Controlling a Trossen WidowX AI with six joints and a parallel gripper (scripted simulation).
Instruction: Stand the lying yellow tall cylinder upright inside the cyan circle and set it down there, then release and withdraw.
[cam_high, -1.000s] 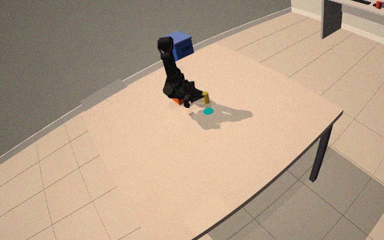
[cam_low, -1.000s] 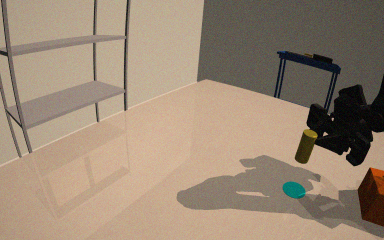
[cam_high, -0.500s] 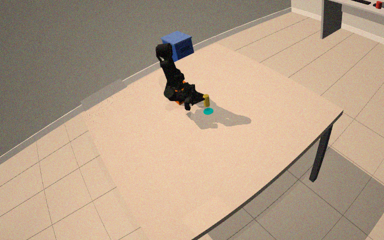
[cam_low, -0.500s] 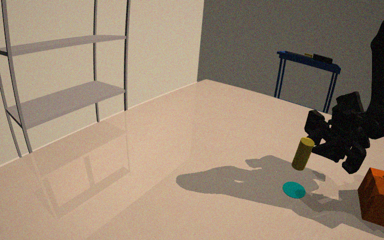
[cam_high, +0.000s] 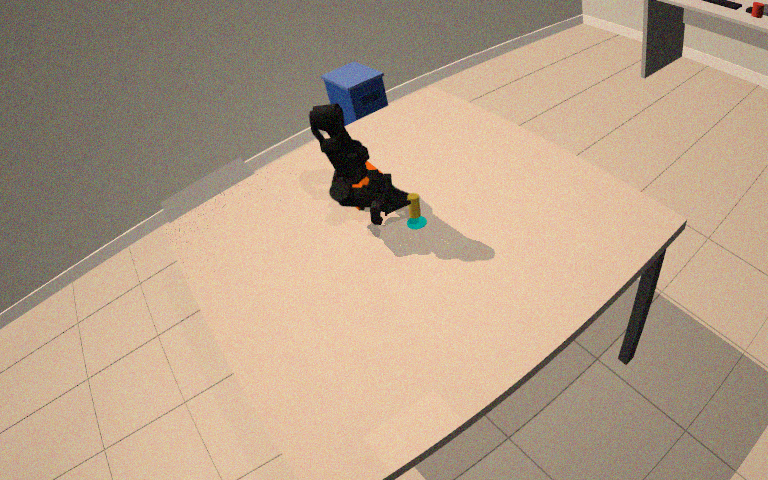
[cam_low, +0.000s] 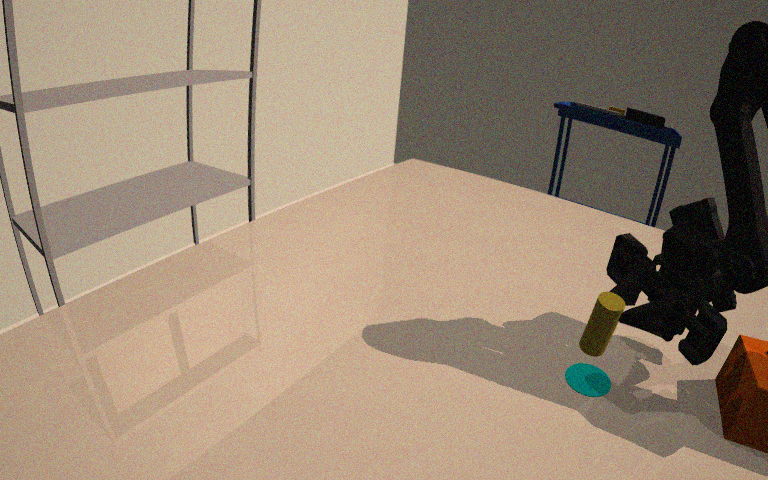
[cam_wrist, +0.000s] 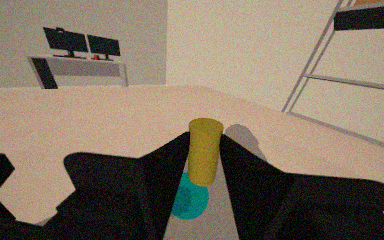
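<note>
My gripper tip is 1 cm to the right of the cyan circle and 9 cm above it. Round my gripper tip: yellow tall cylinder 2 cm below.
</note>
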